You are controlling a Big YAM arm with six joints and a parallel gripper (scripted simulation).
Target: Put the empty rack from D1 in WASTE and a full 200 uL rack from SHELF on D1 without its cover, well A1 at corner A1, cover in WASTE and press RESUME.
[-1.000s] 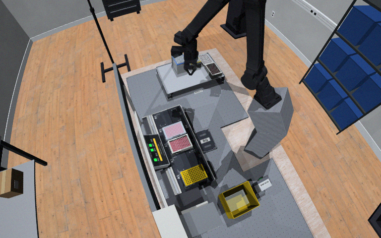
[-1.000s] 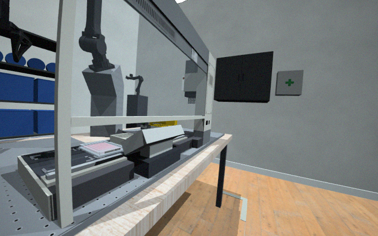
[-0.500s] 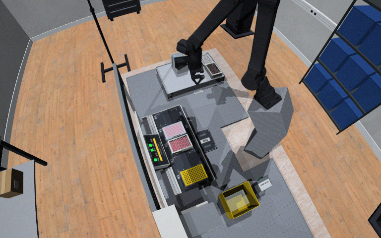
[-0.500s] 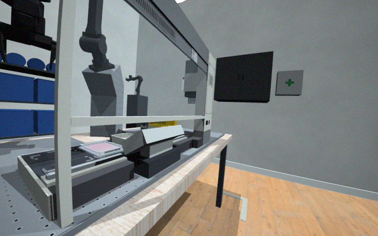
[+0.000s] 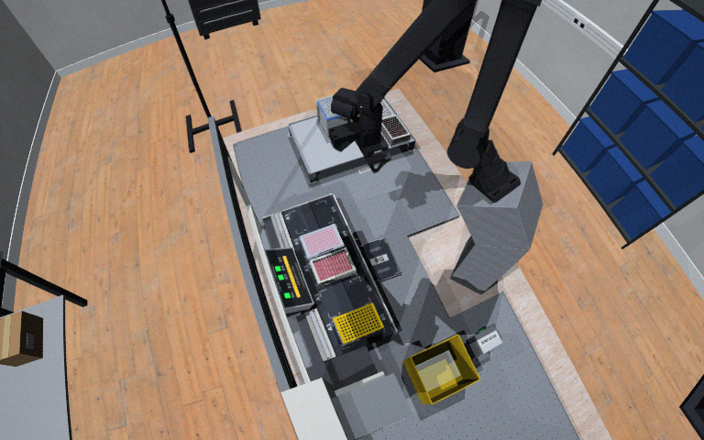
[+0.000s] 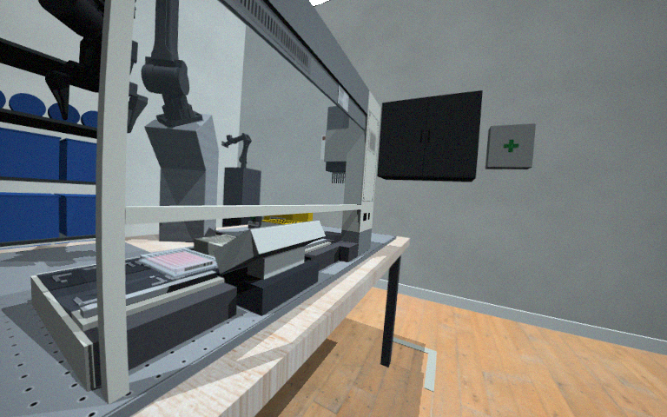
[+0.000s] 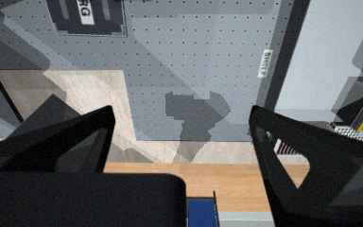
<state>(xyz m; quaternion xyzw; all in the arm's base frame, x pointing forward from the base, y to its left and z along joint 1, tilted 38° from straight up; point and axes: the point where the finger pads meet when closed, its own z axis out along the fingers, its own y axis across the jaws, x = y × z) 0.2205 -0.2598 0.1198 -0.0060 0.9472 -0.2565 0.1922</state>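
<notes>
Right now the yellow tip rack is 23 cm ahead of my hand, 36 cm to the left of it and 23 cm below it. Also, from my hand: spare nest (4 cm ahead, 18 cm to the left, 31 cm below); shelf label (10 cm behind, 17 cm to the right, 31 cm below); pink plate (19 cm ahead, 5 cm to the left, 26 cm below).
</notes>
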